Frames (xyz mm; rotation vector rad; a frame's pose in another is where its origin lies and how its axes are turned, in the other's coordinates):
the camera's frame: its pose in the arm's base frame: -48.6 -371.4 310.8 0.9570 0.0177 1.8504
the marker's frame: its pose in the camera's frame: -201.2 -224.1 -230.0 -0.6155 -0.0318 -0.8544
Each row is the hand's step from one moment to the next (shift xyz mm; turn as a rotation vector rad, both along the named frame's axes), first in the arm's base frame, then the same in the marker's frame.
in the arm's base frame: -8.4 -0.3 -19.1 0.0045 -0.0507 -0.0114
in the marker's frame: -10.8 1.1 -17.8 -0.0392 -0.0327 0.0108
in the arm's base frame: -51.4 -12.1 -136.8 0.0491 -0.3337 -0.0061
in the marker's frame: -79.6 -4.5 -123.1 -0.2262 -0.2107 0.1350
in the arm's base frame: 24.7 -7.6 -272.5 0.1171 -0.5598 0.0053
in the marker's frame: -72.2 -103.7 -242.8 -0.3548 -0.3771 0.2430
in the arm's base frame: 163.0 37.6 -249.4 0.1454 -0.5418 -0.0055
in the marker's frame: 49.3 -186.2 -230.4 -0.3279 -0.3941 0.2278
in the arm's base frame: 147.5 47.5 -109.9 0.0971 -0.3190 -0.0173
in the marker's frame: 89.1 -127.7 -108.8 -0.1905 -0.2455 0.1222
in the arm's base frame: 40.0 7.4 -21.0 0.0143 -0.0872 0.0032
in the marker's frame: 22.6 -34.8 -19.3 -0.0568 -0.0548 0.0397
